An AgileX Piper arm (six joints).
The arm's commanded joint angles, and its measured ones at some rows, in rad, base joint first. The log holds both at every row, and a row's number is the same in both.
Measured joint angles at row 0: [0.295 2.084 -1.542 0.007 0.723 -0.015]
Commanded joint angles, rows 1 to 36: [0.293 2.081 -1.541 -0.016 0.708 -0.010]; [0.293 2.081 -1.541 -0.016 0.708 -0.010]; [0.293 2.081 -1.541 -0.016 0.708 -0.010]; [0.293 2.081 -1.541 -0.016 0.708 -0.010]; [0.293 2.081 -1.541 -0.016 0.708 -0.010]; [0.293 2.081 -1.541 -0.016 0.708 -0.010]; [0.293 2.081 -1.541 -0.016 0.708 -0.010]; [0.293 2.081 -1.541 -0.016 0.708 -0.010]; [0.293 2.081 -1.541 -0.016 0.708 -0.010]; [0.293 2.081 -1.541 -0.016 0.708 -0.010]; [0.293 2.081 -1.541 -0.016 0.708 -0.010]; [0.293 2.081 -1.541 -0.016 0.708 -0.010]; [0.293 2.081 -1.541 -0.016 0.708 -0.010]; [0.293 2.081 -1.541 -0.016 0.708 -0.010]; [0.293 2.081 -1.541 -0.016 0.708 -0.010]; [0.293 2.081 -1.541 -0.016 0.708 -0.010]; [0.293 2.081 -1.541 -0.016 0.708 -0.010]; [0.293 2.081 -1.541 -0.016 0.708 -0.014]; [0.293 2.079 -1.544 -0.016 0.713 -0.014]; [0.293 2.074 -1.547 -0.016 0.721 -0.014]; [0.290 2.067 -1.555 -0.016 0.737 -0.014]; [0.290 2.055 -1.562 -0.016 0.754 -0.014]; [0.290 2.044 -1.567 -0.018 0.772 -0.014]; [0.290 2.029 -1.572 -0.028 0.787 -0.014]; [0.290 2.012 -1.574 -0.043 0.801 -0.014]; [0.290 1.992 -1.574 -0.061 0.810 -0.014]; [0.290 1.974 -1.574 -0.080 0.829 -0.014]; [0.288 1.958 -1.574 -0.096 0.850 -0.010]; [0.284 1.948 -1.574 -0.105 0.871 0.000]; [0.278 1.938 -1.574 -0.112 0.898 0.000]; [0.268 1.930 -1.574 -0.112 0.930 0.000]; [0.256 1.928 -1.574 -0.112 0.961 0.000]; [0.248 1.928 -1.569 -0.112 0.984 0.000]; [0.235 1.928 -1.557 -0.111 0.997 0.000]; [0.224 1.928 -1.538 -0.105 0.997 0.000]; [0.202 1.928 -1.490 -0.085 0.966 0.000]
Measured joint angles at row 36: [0.254 1.933 -1.567 -0.099 0.956 -0.007]
